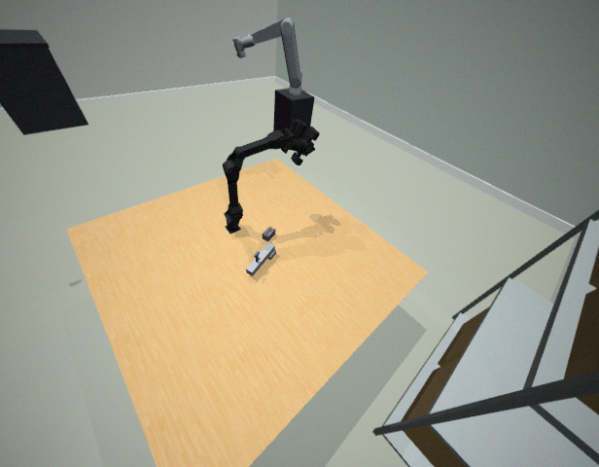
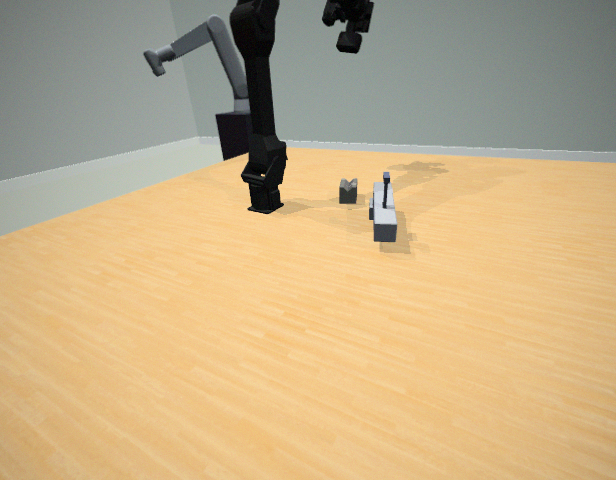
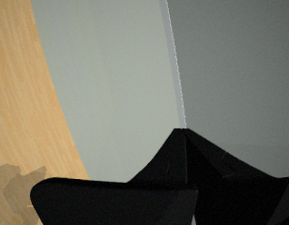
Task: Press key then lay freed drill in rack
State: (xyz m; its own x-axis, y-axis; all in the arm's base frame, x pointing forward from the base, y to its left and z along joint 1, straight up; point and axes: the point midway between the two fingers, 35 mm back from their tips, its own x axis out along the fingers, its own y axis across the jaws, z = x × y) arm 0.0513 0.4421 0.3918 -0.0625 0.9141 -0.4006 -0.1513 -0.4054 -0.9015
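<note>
My gripper tip is now 50 cm to the left of the dark key, 29 cm above it and 25 cm short of it. Round my gripper tip: rack 36 cm below, 34 cm to the right, 11 cm ahead; then drill 45 cm to the right, 33 cm below, 23 cm ahead; then light grey block 47 cm to the right, 34 cm below, 24 cm ahead.
</note>
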